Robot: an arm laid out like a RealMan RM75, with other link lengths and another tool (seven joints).
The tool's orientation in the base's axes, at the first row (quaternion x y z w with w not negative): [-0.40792 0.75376 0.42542 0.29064]
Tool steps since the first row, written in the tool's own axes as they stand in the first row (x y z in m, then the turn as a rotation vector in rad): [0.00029 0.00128 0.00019 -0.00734 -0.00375 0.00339]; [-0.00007 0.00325 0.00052 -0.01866 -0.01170 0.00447]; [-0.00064 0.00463 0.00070 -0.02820 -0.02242 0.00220]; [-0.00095 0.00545 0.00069 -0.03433 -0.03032 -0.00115]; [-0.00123 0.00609 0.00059 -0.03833 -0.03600 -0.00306]
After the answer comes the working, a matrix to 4 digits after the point.
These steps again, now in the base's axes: [-0.00123 0.00045 0.00020 0.00720 0.00453 0.00266]; [-0.00272 0.00147 0.00112 0.01979 0.00722 0.00783]; [-0.00361 0.00226 0.00205 0.03358 0.00546 0.01205]; [-0.00416 0.00262 0.00263 0.04314 0.00236 0.01524]; [-0.00458 0.00283 0.00315 0.04986 0.00042 0.01698]
The tool's axes in the first row as the columns of a matrix, in the base's axes (rounded; the answer above uses it unrounded):
[-0.4983 -0.8622 0.0911]
[-0.3677 0.3052 0.8784]
[-0.7852 0.4042 -0.4691]

